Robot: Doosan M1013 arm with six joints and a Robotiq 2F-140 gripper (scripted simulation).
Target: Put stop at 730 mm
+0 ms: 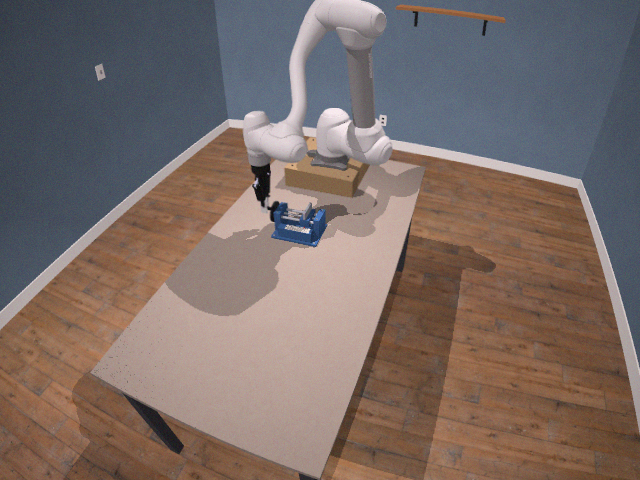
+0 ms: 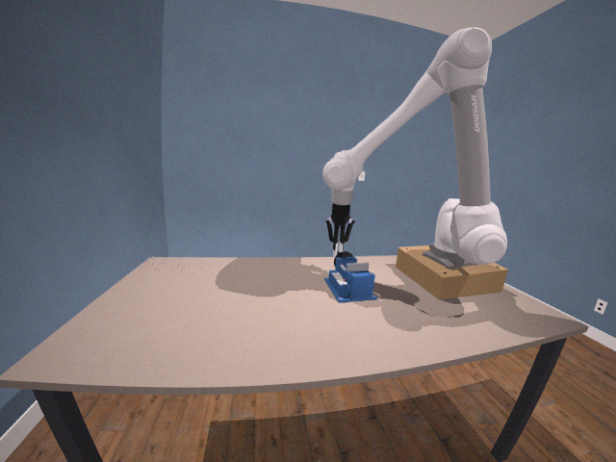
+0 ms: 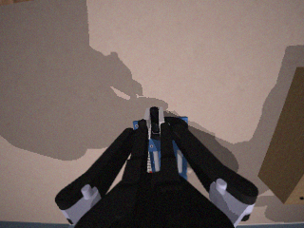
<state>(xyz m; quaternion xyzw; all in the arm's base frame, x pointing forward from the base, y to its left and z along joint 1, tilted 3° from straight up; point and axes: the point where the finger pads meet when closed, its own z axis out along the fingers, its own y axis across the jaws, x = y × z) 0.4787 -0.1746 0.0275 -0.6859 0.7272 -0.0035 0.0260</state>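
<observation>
Right now my hand is 20 mm to the right of the black handwheel and 20 mm above it. The rest, counted from my hand: grey stop block: 180 mm to the left, 30 mm below.
</observation>
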